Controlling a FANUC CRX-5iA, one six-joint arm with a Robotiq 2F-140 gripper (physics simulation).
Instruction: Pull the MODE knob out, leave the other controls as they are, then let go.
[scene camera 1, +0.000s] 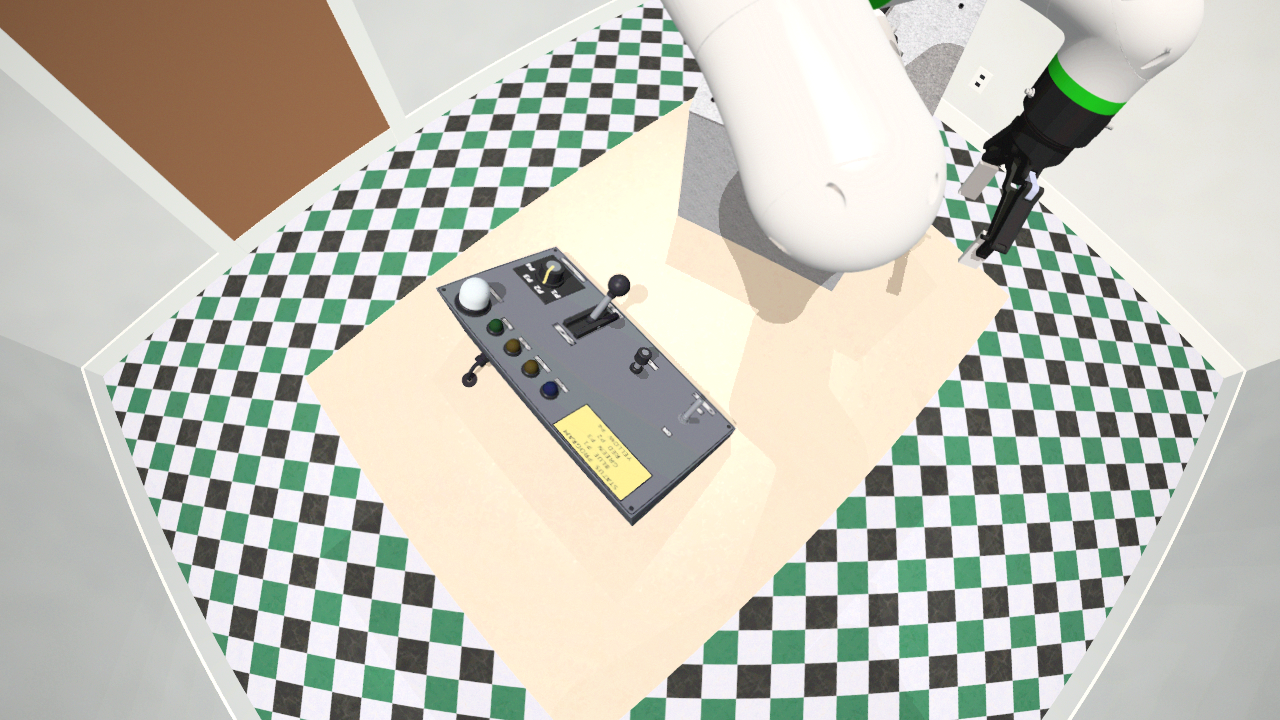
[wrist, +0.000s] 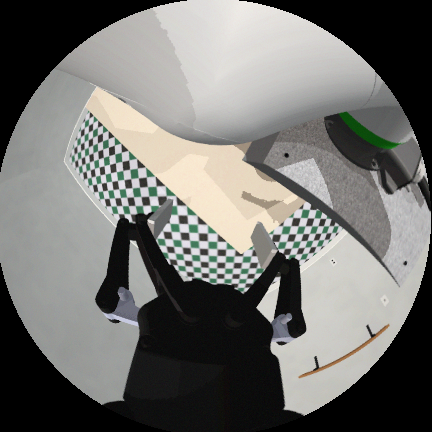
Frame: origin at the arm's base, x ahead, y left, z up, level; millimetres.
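Where they show: gripper, between the fingertips: (scene camera 1: 966, 228) (wrist: 213, 219); arm's base, origin of its link: (wrist: 361, 129).
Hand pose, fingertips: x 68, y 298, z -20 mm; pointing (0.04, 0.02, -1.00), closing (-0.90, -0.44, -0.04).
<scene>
Things, the pixels of their top centre, and the offset from my fingertips. "pt": a spot on its surface instead. Level surfaces: height alone.
- small black knob, centre of its top: (scene camera 1: 643, 352) dx +408, dy -269, dz -244 mm
- rotary selector, centre of its top: (scene camera 1: 549, 265) dx +401, dy -509, dz -250 mm
- ball-topped lever, centre of its top: (scene camera 1: 618, 279) dx +348, dy -385, dz -220 mm
- grey switch, centre of its top: (scene camera 1: 693, 406) dx +414, dy -149, dz -253 mm
- white dome, a spot on its surface: (scene camera 1: 474, 293) pt dx +546, dy -515, dz -166 mm
- yellow label, a spot on its surface: (scene camera 1: 604, 452) pt dx +573, dy -190, dz -210 mm
- black crank, a spot on its surface: (scene camera 1: 469, 378) pt dx +640, dy -505, dz -372 mm
- table, height of its surface: dz -385 mm
A dark grey control panel (scene camera 1: 599, 385) lies on the cream table. A small black knob (scene camera 1: 642, 355) stands up on a short stem near the panel's right long edge, between the slotted lever and the small grey switch; it looks like the pull-type control, but its label is too small to read, so I cannot confirm that it is MODE. My gripper (scene camera 1: 977, 216) (wrist: 213, 219) is open with its fingers wide apart and empty. It hangs far up and right of the panel in the scene view, well apart from it. The panel does not show in the wrist view.
The panel also bears a rotary selector (scene camera 1: 552, 272), a ball-topped lever (scene camera 1: 618, 286), a grey switch (scene camera 1: 691, 410), a white dome (scene camera 1: 474, 293), several small round lights and a yellow label (scene camera 1: 604, 452). A black crank (scene camera 1: 469, 378) juts from its left side. The table (scene camera 1: 429, 429) (wrist: 185, 175) surrounds it.
</scene>
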